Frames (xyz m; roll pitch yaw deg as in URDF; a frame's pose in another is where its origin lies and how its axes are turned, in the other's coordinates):
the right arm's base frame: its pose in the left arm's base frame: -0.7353 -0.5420 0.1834 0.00 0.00 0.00
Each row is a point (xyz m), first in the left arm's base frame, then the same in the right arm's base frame.
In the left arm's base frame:
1: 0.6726 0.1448 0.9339
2: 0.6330 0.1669 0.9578
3: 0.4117 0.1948 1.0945
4: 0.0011 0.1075 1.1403
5: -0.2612 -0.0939 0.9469
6: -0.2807 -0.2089 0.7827
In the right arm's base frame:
1: 1.4079 0.6868 0.7505
2: 1.3683 0.7089 0.7744
3: 1.1470 0.7368 0.9111
4: 0.7364 0.6495 0.9569
5: 0.4741 0.4481 0.7635
6: 0.4546 0.3331 0.5993

